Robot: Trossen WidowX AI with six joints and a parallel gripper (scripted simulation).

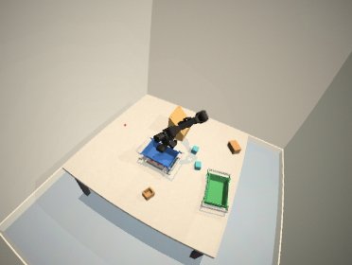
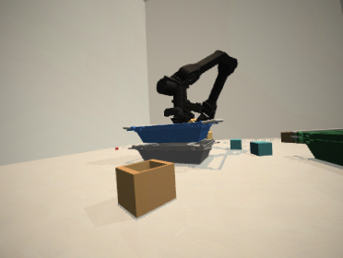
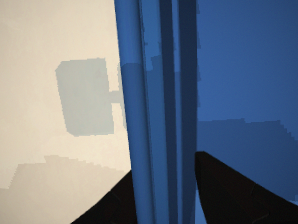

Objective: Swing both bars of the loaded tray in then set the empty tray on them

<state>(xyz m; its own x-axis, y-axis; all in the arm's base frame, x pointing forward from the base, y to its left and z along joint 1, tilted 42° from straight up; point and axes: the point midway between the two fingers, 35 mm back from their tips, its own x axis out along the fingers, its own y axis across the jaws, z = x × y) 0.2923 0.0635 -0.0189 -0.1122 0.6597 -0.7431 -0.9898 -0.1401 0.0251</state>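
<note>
The blue tray is 7 cm ahead of my gripper tip, 3 cm above it and 1 cm to the left of it. Also, from my gripper tip: brown block (48 cm behind, 47 cm to the left, 5 cm below); then small brown box (35 cm ahead, 12 cm to the left, 7 cm below).
</note>
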